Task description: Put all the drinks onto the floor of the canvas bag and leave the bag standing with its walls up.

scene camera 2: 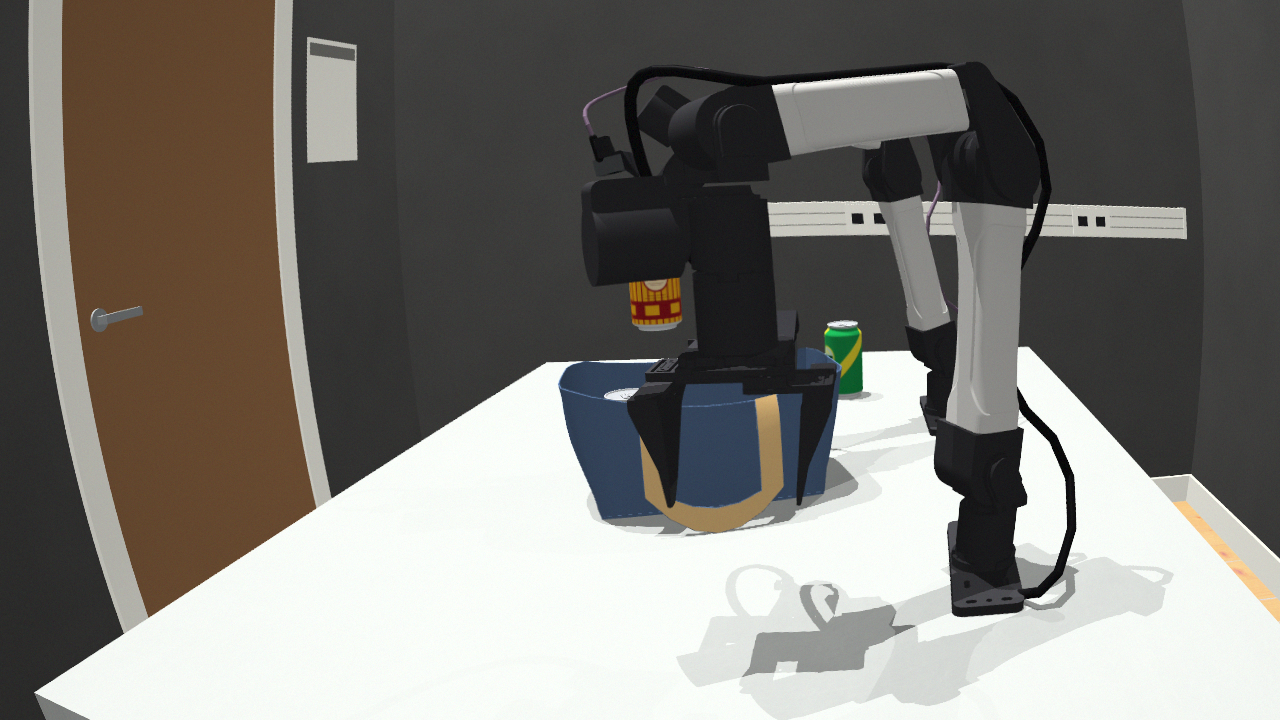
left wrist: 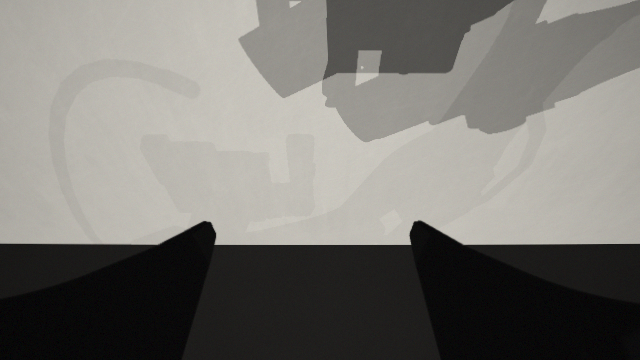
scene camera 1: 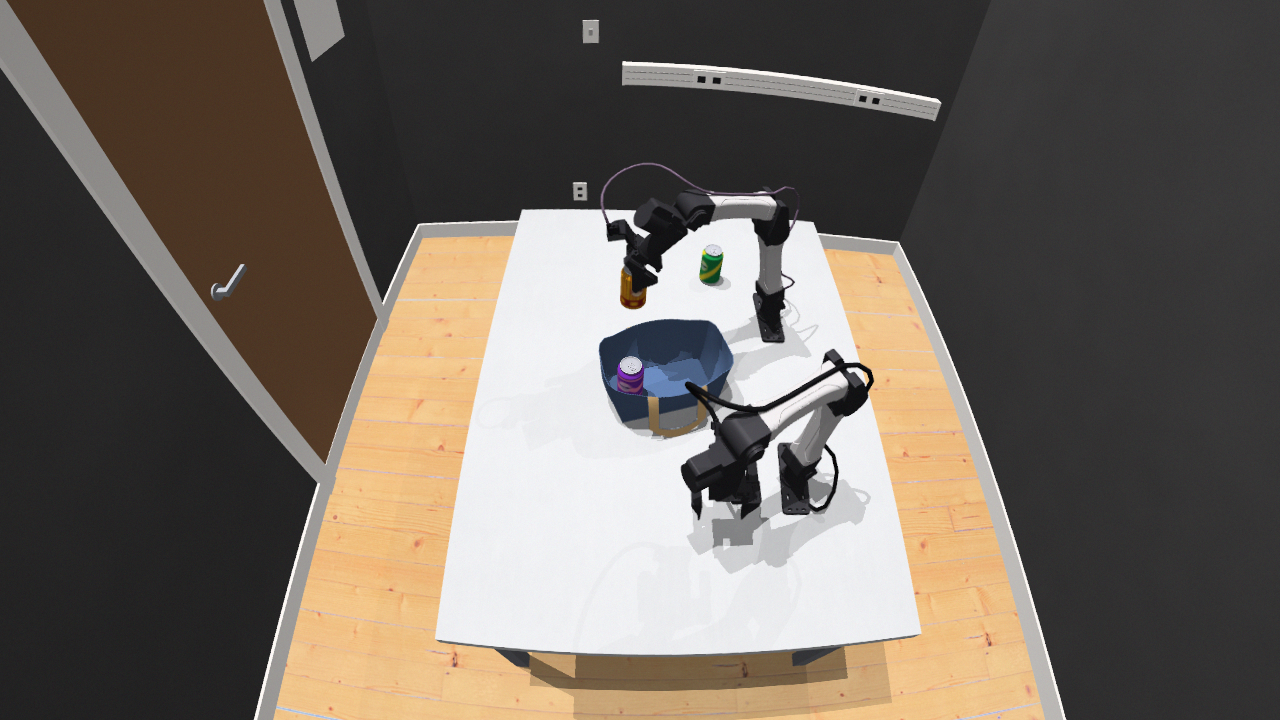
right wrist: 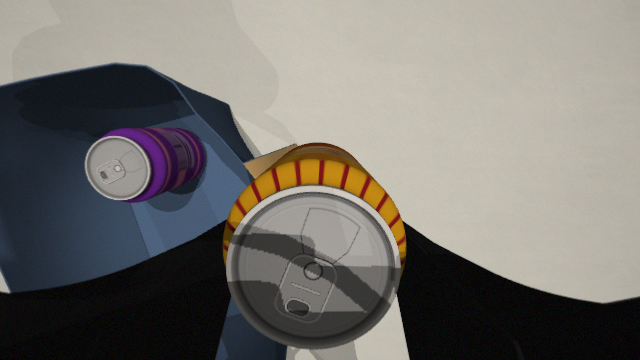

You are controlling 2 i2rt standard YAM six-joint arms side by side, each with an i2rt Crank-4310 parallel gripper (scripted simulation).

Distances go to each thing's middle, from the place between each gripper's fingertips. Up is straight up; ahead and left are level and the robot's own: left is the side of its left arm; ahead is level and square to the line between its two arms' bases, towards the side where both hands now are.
Right now the orange can [scene camera 2: 655, 305] is 20 mm below my right hand [scene camera 1: 633, 282]. The rest, counted from my right hand: green can [scene camera 2: 843, 340] 240 mm behind, 300 mm to the right, 190 mm below.
I see the orange can 190 mm ahead of my left hand [scene camera 2: 735, 505], 570 mm to the right of it and 90 mm above it. From my left hand the other things lie so: green can: 50 mm behind, 870 mm to the right, 90 mm below.
